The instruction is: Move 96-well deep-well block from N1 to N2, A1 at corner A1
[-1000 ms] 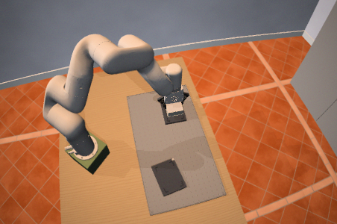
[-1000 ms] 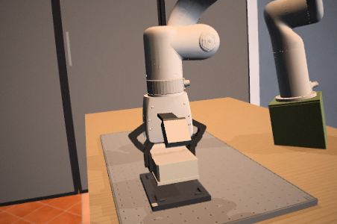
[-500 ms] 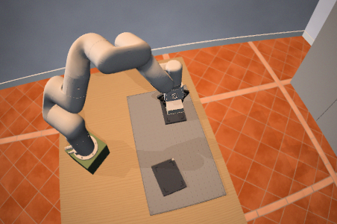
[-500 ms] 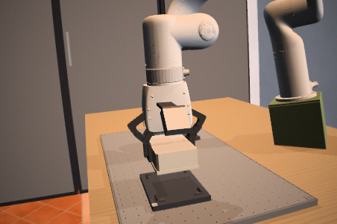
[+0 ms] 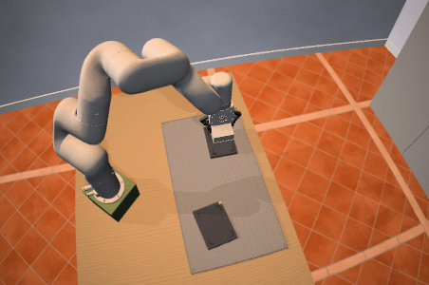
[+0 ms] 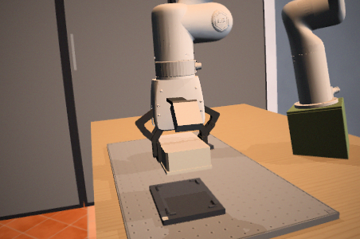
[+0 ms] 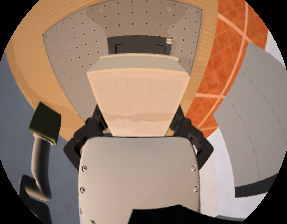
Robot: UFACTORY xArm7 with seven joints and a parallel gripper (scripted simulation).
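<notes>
My hand is 34 cm to the left of the dark plate nest N2, 18 cm past it and 10 cm above it. From my hand the other things lie so: white A1 mark: 27 cm to the right, 13 cm behind, 9 cm below; then dark plate nest N1: 10 cm below; then cream deep-well block: right at my hand.
</notes>
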